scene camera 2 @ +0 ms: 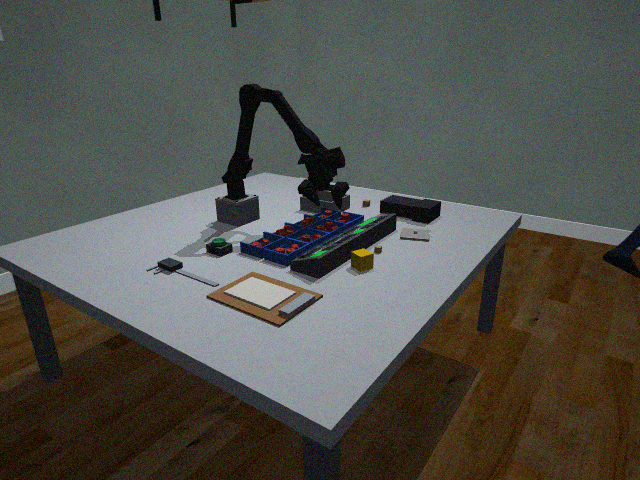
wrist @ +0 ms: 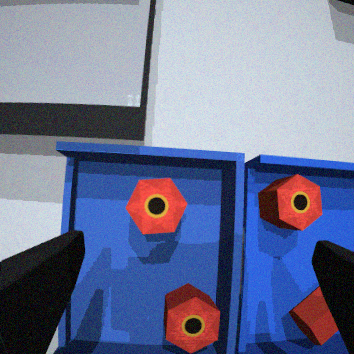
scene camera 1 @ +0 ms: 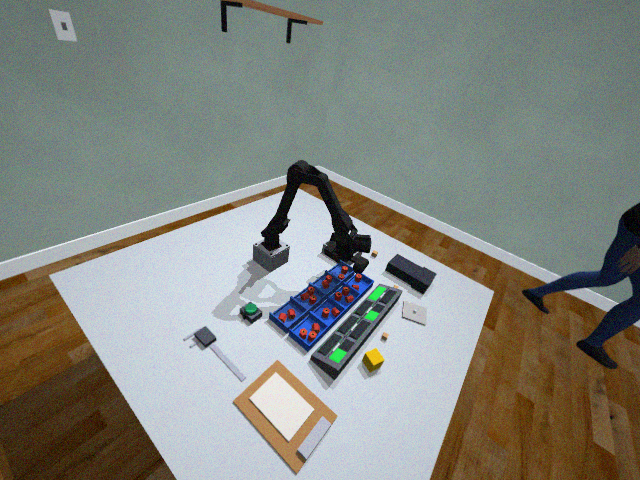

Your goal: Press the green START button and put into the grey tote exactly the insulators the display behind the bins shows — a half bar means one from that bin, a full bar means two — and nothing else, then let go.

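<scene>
My gripper (scene camera 1: 352, 262) (scene camera 2: 327, 205) (wrist: 201, 248) is open and empty, low above the far end of the blue bins (scene camera 1: 308, 345) (scene camera 2: 273, 256) (wrist: 150, 150). In the wrist view, a red upright insulator (wrist: 156, 206) and another upright insulator (wrist: 192, 320) are in the left bin, between the finger lines. The right bin holds an upright insulator (wrist: 300, 202) and a lying insulator (wrist: 316, 319), partly behind the right finger. The grey tote (scene camera 1: 329, 251) (scene camera 2: 305, 205) (wrist: 75, 120) is partly hidden; its visible floor is bare. The display (scene camera 1: 324, 362) (scene camera 2: 330, 262) shows three green bars. The green START button (scene camera 1: 250, 308) (scene camera 2: 219, 241) stands at left.
A dark box (scene camera 1: 410, 273) (scene camera 2: 409, 207) stands beyond the display. A yellow cube (scene camera 1: 372, 360) (scene camera 2: 361, 259), a white plate (scene camera 1: 414, 313) (scene camera 2: 415, 234) and small wooden cubes lie beside it. A clipboard (scene camera 1: 281, 405) (scene camera 2: 258, 292) and a caliper (scene camera 1: 227, 361) (scene camera 2: 196, 277) lie nearer the front.
</scene>
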